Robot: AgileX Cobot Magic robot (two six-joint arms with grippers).
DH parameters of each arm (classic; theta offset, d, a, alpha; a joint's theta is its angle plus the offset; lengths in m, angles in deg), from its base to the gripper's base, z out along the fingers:
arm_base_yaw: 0 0.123 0 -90
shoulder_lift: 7.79 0 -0.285 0
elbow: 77.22 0 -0.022 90
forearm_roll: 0 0.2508 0 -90
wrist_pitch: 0 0 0.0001 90
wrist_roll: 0 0.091 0 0
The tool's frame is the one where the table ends.
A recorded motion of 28 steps. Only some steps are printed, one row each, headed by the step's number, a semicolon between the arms.
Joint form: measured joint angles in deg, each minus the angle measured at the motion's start. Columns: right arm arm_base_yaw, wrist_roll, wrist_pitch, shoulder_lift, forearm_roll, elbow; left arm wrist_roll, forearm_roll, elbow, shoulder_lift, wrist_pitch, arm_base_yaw.
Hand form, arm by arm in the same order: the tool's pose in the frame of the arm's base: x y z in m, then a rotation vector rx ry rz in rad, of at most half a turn. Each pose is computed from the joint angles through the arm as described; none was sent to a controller.
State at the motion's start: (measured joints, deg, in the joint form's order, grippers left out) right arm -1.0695 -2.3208 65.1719 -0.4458 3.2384 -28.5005; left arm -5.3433 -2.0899 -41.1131 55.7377 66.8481 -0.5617
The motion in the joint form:
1: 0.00 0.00 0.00 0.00 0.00 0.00; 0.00 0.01 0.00 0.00 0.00 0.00
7: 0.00 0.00 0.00 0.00 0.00 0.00; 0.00 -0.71 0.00 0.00 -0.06 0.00
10: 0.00 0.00 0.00 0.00 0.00 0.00; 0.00 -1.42 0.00 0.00 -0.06 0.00
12: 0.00 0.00 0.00 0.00 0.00 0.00; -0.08 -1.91 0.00 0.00 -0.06 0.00
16: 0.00 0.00 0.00 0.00 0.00 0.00; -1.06 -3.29 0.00 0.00 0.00 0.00
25: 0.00 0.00 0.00 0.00 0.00 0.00; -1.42 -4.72 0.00 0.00 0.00 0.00
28: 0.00 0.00 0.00 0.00 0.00 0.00; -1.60 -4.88 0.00 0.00 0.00 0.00
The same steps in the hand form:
1: -0.0091 0.0048 0.2705 -0.0285 2.1145 0.0331; 0.1450 -0.0045 0.2694 -0.1362 2.9038 -0.0687
7: -0.0091 0.0048 0.2705 -0.0285 2.1145 0.0331; 0.1451 -0.0055 0.2695 -0.1414 2.9027 -0.0863
10: -0.0091 0.0048 0.2705 -0.0285 2.1145 0.0331; 0.1451 -0.0065 0.2695 -0.1466 2.9026 -0.1037
12: -0.0091 0.0048 0.2705 -0.0285 2.1145 0.0331; 0.1451 -0.0073 0.2696 -0.1521 2.9023 -0.1160
16: -0.0091 0.0048 0.2705 -0.0285 2.1145 0.0331; 0.1451 -0.0093 0.2697 -0.1869 2.9019 -0.1527
25: -0.0091 0.0048 0.2705 -0.0285 2.1145 0.0331; 0.1451 -0.0113 0.2699 -0.2064 2.9004 -0.1888
28: -0.0091 0.0048 0.2705 -0.0285 2.1145 0.0331; 0.1451 -0.0116 0.2699 -0.2121 2.9001 -0.1932

